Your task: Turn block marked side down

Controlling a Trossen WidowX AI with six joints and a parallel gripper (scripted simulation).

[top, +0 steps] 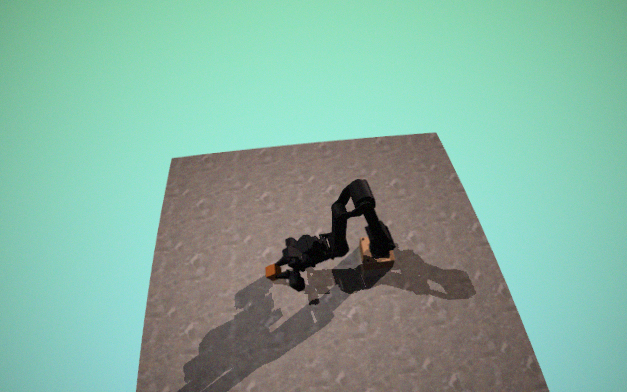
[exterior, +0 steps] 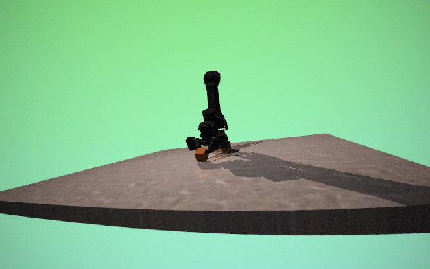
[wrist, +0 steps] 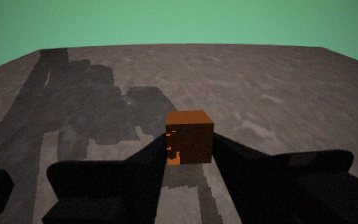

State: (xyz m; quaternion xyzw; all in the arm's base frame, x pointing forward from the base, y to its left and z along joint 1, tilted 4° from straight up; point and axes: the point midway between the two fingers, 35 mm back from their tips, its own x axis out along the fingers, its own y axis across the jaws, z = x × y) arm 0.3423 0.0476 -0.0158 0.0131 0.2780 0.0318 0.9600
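The block is 10 mm below my gripper tip.
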